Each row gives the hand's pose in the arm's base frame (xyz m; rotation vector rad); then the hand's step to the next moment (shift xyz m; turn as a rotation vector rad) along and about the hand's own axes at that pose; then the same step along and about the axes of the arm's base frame.
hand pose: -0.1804 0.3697 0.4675 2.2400 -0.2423 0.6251
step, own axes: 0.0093 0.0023 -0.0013 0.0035 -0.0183 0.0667
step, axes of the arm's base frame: 0.0067 -0.0004 0.0070 0.0336 -0.0367 -0.0482
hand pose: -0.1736 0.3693 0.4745 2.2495 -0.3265 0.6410
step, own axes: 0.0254 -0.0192 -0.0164 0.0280 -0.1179 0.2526
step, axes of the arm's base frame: 0.0237 0.0242 0.0117 0.1598 -0.1064 -0.2041
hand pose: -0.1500 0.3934 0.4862 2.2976 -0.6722 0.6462
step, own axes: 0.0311 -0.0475 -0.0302 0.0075 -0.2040 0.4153
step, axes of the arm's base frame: 0.0442 0.0432 0.0177 0.2401 -0.1571 -0.3630
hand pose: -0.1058 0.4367 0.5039 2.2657 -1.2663 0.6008
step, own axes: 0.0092 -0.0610 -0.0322 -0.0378 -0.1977 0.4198
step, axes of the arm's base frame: 0.0526 0.0412 0.0194 0.2137 -0.1328 -0.3917
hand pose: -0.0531 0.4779 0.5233 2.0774 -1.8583 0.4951
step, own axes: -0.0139 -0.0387 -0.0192 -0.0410 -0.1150 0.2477
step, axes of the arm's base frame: 0.0361 0.0252 0.0109 0.1226 -0.0620 -0.2396
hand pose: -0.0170 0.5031 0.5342 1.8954 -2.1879 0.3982
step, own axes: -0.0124 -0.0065 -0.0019 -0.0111 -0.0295 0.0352
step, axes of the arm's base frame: 0.0082 0.0113 -0.0020 0.0312 -0.0056 -0.0350
